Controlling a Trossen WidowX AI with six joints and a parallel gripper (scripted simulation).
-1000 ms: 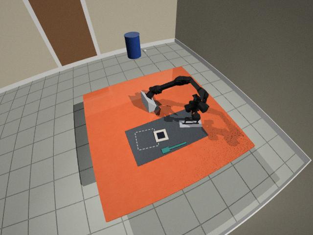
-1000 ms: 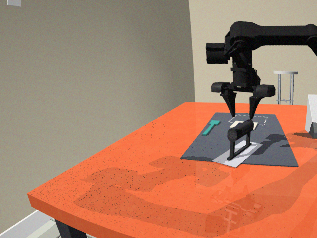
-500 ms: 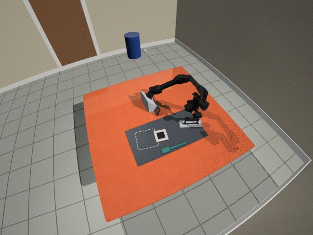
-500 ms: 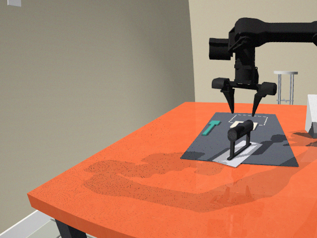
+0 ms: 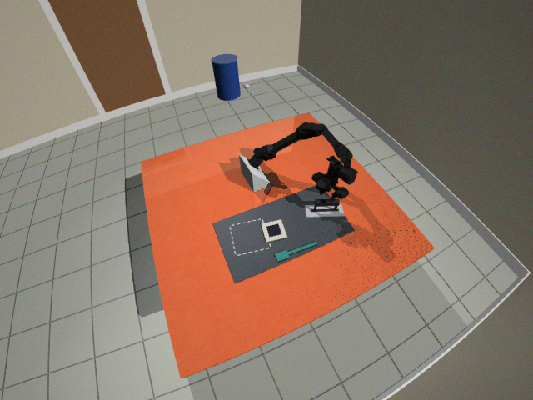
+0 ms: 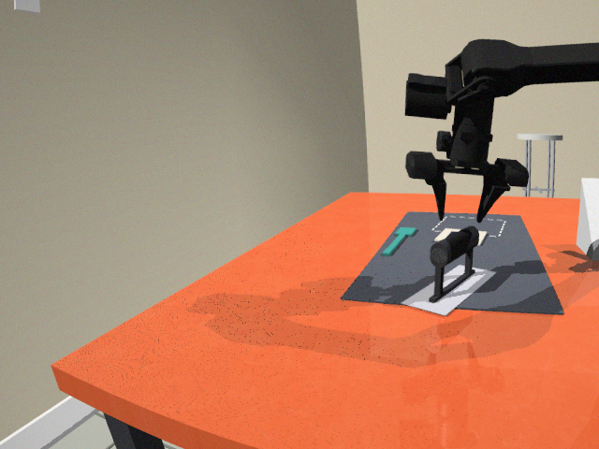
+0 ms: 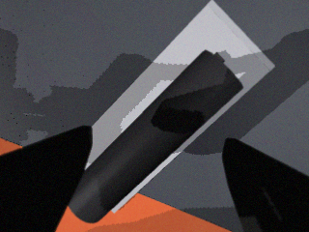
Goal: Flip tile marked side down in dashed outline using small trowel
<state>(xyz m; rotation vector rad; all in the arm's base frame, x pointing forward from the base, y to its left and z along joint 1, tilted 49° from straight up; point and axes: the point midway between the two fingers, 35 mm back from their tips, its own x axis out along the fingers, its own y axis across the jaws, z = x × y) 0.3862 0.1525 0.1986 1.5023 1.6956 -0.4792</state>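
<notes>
The trowel is 70 mm below my gripper tip and 10 mm to the right of it. The rest, counted from my gripper tip: dark grey mat: 230 mm to the right, 130 mm below, 10 mm ahead; then tile: 280 mm to the right, 100 mm below, 10 mm ahead; then teal flat tool: 250 mm to the right, 150 mm ahead, 100 mm below.
</notes>
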